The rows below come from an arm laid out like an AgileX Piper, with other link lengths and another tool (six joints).
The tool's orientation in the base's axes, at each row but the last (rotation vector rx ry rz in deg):
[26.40 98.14 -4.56]
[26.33 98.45 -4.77]
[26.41 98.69 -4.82]
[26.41 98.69 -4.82]
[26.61 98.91 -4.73]
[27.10 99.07 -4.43]
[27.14 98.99 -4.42]
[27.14 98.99 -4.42]
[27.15 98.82 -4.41]
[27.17 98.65 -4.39]
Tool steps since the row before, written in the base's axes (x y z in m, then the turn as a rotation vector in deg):
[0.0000 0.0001 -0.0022 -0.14 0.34 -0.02]
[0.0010 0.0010 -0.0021 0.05 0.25 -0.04]
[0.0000 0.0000 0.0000 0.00 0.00 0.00]
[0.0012 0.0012 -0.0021 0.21 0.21 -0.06]
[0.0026 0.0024 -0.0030 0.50 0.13 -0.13]
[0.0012 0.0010 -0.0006 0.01 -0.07 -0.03]
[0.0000 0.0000 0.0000 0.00 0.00 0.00]
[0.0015 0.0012 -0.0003 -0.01 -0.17 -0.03]
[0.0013 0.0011 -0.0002 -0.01 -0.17 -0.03]
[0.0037 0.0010 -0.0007 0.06 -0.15 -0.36]
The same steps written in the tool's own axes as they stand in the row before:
[0.0021 -0.0004 0.0004 0.12 0.26 -0.23]
[0.0021 0.0008 0.0011 0.10 0.24 -0.02]
[0.0000 0.0000 0.0000 0.00 0.00 0.00]
[0.0022 0.0011 0.0012 0.08 0.25 0.14]
[0.0031 0.0025 0.0023 0.09 0.27 0.45]
[0.0007 0.0012 0.0009 0.01 -0.07 0.04]
[0.0000 0.0000 0.0000 0.00 0.00 0.00]
[0.0004 0.0016 0.0011 -0.02 -0.16 0.05]
[0.0003 0.0014 0.0009 -0.02 -0.16 0.05]
[0.0005 0.0021 0.0033 0.30 -0.19 0.18]

